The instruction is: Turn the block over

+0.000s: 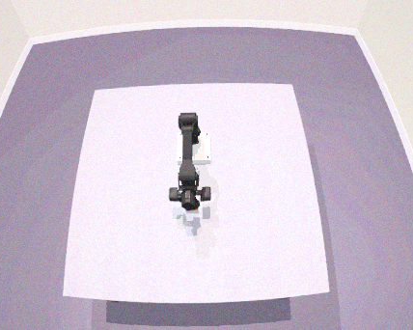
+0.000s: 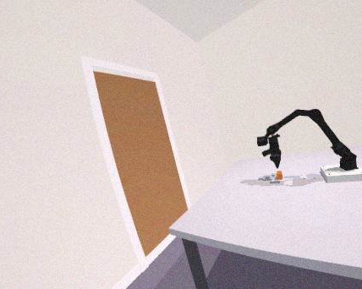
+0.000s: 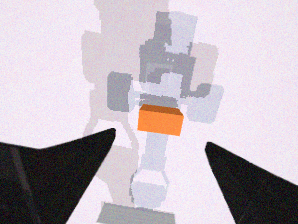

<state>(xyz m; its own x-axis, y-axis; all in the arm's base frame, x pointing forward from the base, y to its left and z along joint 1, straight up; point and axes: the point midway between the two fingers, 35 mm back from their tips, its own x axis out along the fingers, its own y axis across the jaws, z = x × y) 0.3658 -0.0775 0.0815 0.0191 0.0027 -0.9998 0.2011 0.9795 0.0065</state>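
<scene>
The orange block lies 1 cm behind my gripper tip and 6 cm below it.
</scene>
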